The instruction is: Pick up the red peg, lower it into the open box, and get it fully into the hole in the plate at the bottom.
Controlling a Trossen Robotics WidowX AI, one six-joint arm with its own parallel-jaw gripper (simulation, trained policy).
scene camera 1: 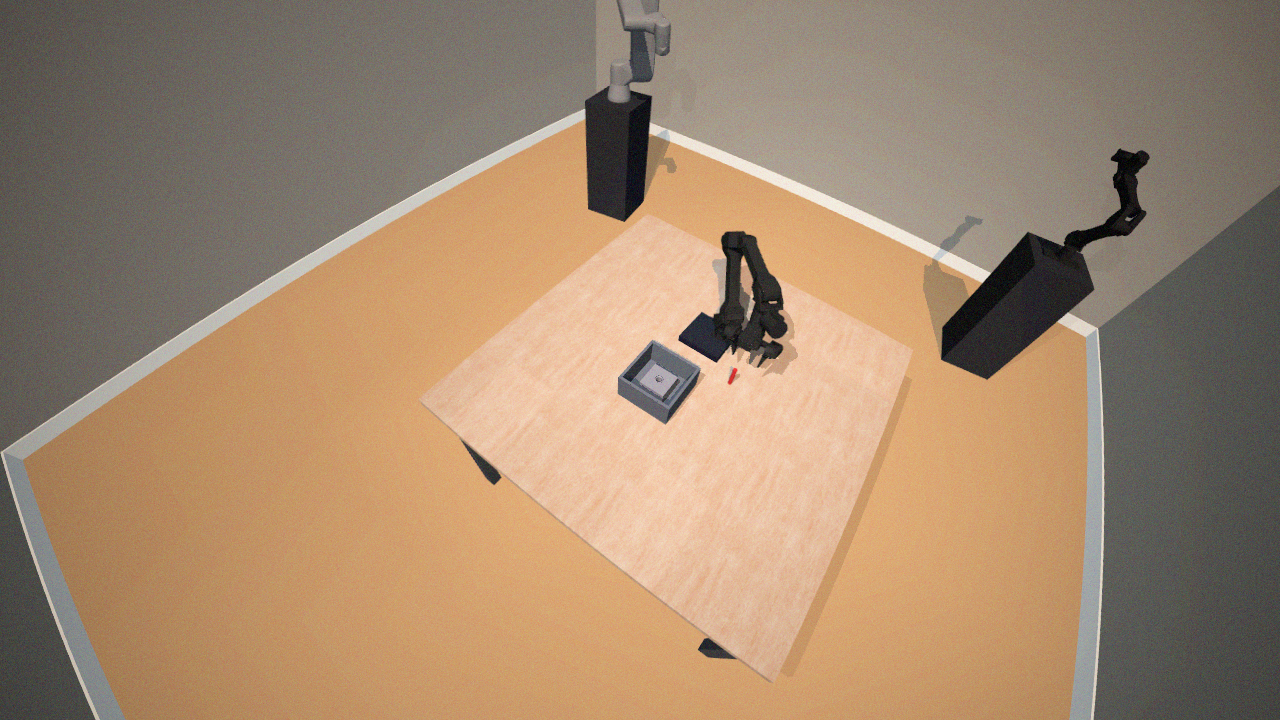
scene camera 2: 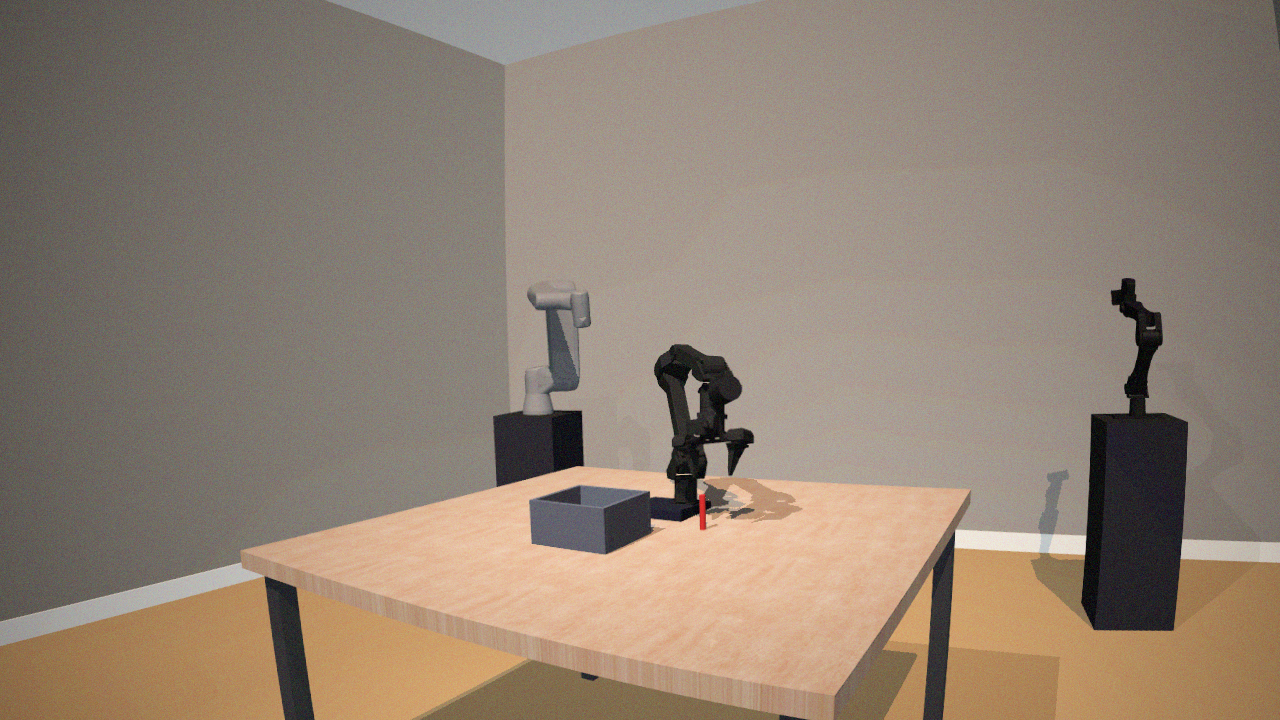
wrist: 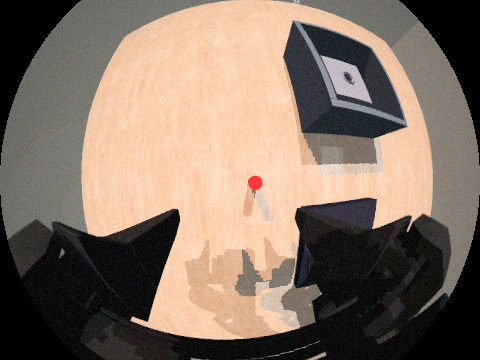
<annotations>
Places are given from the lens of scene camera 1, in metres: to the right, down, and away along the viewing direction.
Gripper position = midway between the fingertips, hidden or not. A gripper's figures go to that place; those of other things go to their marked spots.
my gripper [scene camera 1: 745, 360]: 0.34, 0.00, 1.36
grey box [scene camera 1: 654, 353]: 0.05, -0.02, 1.45
light plate [scene camera 1: 658, 382]: 0.06, 0.07, 1.36
</annotations>
